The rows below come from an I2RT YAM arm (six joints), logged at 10 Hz.
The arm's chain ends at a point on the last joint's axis. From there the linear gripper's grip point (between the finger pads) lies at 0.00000 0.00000 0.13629 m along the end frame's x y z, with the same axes.
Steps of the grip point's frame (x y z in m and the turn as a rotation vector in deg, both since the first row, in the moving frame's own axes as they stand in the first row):
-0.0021, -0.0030, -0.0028, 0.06, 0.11, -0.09
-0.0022, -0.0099, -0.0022, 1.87, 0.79, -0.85
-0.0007, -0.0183, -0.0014, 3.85, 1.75, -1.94
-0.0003, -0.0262, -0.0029, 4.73, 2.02, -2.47
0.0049, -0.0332, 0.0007, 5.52, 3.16, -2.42
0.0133, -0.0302, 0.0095, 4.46, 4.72, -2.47
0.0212, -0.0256, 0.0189, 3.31, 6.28, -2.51
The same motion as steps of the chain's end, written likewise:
-0.0024, -0.0029, -0.0028, 0.06, 0.11, -0.09
-0.0040, -0.0054, -0.0021, 1.87, 0.79, -0.85
-0.0047, -0.0091, -0.0010, 3.85, 1.75, -1.94
-0.0049, -0.0149, -0.0024, 4.73, 2.02, -2.47
-0.0023, -0.0199, 0.0015, 5.52, 3.16, -2.42
0.0023, -0.0194, 0.0104, 4.46, 4.72, -2.47
0.0065, -0.0174, 0.0199, 3.31, 6.28, -2.51

